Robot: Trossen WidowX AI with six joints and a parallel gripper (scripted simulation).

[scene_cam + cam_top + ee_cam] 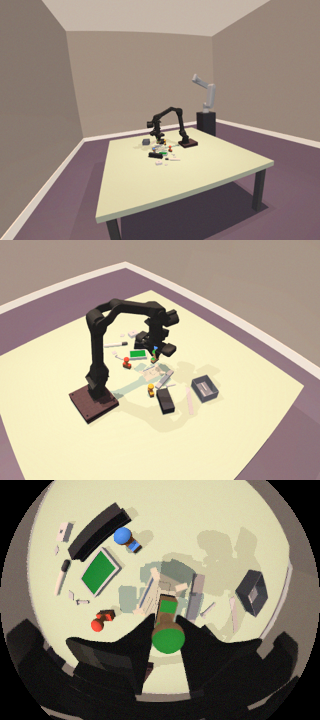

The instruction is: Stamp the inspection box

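The card is 20 mm behind my gripper tip and 100 mm below it. The rest, counted from my gripper tip: grey bar: 70 mm to the right, 90 mm below; blue-knobbed stamp: 70 mm ahead, 90 mm to the left, 70 mm below; green-knobbed PASS stamp: right at my gripper tip.
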